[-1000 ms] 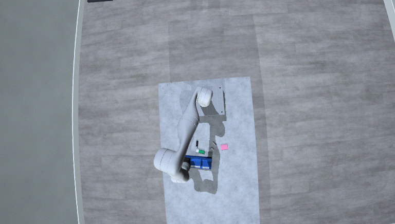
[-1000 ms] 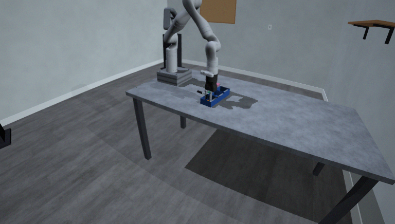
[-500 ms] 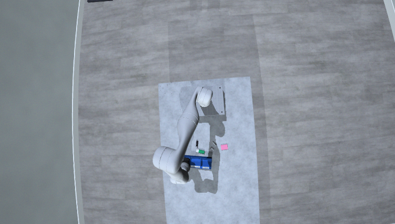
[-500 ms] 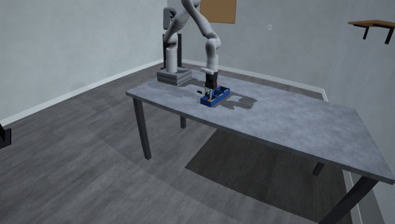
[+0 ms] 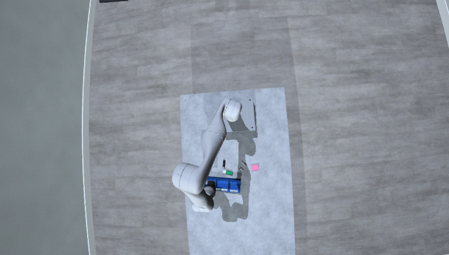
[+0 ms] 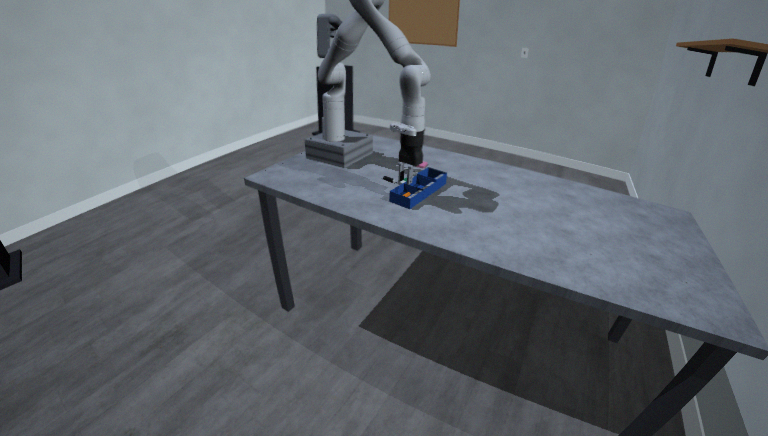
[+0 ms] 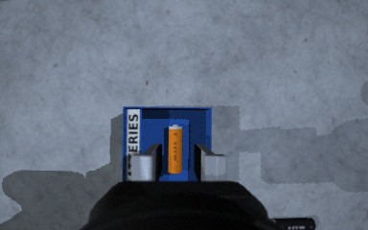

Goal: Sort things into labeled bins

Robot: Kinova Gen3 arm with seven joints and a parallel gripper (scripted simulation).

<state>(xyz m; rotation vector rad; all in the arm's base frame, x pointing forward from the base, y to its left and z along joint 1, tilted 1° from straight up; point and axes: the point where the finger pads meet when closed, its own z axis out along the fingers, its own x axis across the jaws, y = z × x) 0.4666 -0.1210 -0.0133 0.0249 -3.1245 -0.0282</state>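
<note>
Right now the black battery is 13 cm behind my hand, 8 cm to the left of it and 8 cm below it. From my hand the other things lie so: grey block: 21 cm to the left, 9 cm behind, 8 cm below; then grey rod: 23 cm to the left, 14 cm behind, 8 cm below; then orange battery: 7 cm below.
</note>
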